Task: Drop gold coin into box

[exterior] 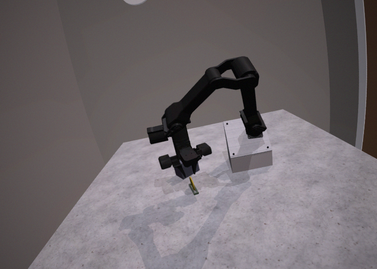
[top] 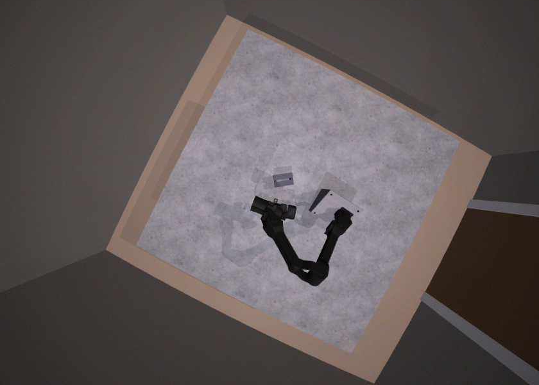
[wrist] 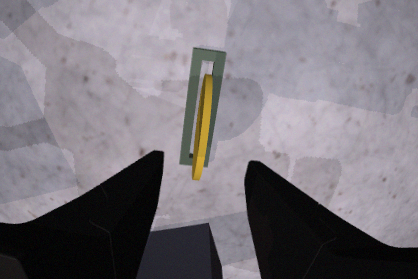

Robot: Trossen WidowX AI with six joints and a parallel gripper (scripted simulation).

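Now: gripper tip 40 mm above the thin gold coin.
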